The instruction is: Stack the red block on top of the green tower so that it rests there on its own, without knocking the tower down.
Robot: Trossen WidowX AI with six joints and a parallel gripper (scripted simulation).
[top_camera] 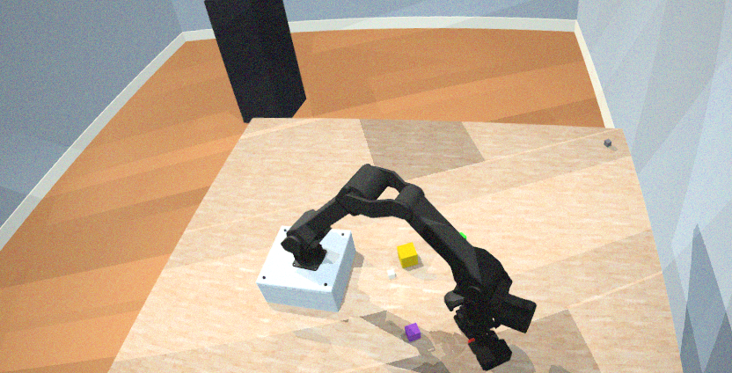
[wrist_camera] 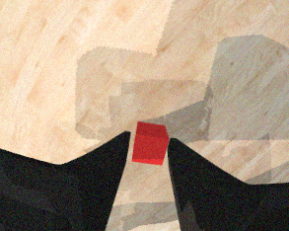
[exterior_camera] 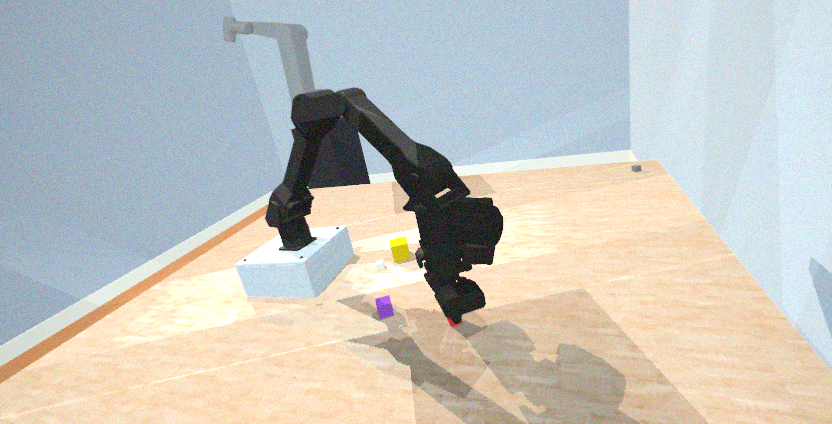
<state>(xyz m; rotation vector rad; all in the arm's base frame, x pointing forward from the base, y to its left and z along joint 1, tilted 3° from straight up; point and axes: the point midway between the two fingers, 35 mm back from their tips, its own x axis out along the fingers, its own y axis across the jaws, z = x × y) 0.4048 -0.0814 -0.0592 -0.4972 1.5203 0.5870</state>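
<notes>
The blue block is 17 cm behind my gripper tip and 27 cm to the left of it. Also, from my gripper tip: small red block: right at my gripper tip; purple block: 14 cm behind, 1 cm above; small white cube: 23 cm behind, 14 cm to the left.
</notes>
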